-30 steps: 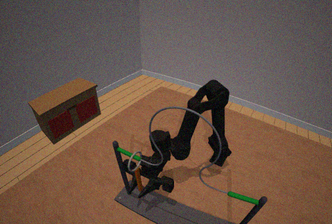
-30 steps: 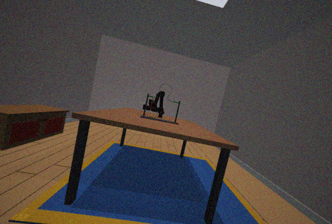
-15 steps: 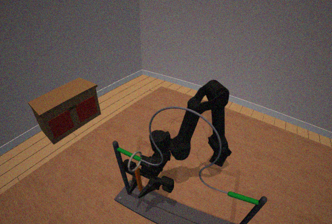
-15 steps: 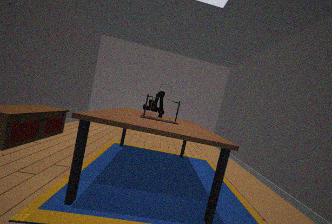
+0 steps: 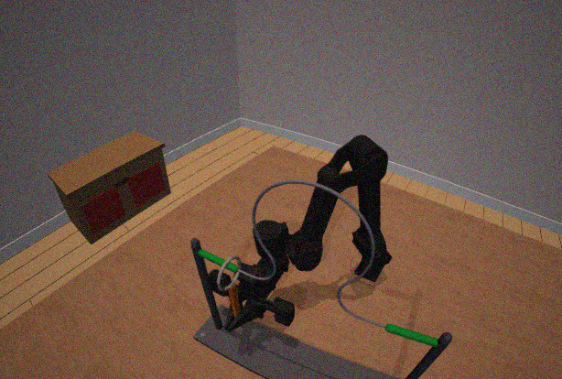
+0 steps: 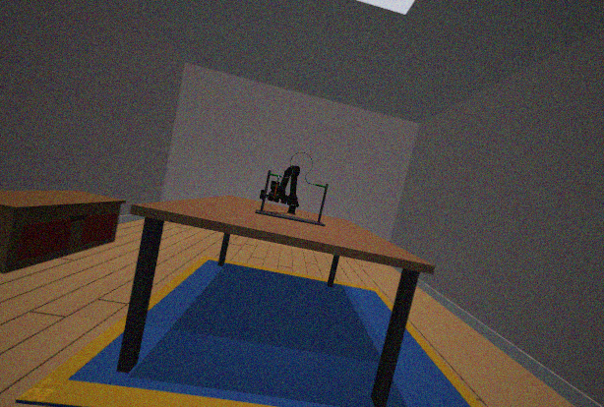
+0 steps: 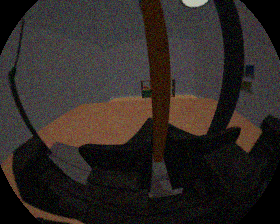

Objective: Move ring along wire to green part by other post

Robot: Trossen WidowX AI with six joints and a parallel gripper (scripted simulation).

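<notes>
The ring with orange handle is 4 cm behind my gripper tip and 9 cm above it.
</notes>
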